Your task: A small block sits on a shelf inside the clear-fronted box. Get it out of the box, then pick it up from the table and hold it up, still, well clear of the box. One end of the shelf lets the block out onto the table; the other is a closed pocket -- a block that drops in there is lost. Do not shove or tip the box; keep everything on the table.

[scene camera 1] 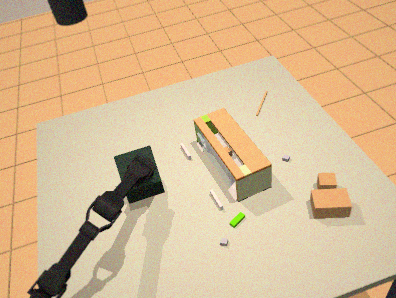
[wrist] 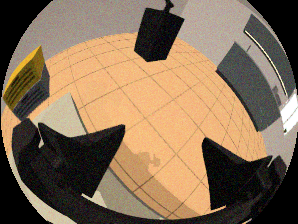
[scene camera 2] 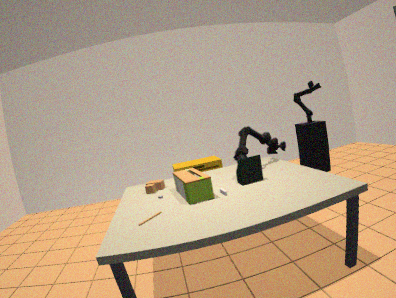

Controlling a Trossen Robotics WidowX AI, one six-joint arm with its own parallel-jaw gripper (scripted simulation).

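The gripper appears in the pictures, and so does a box.
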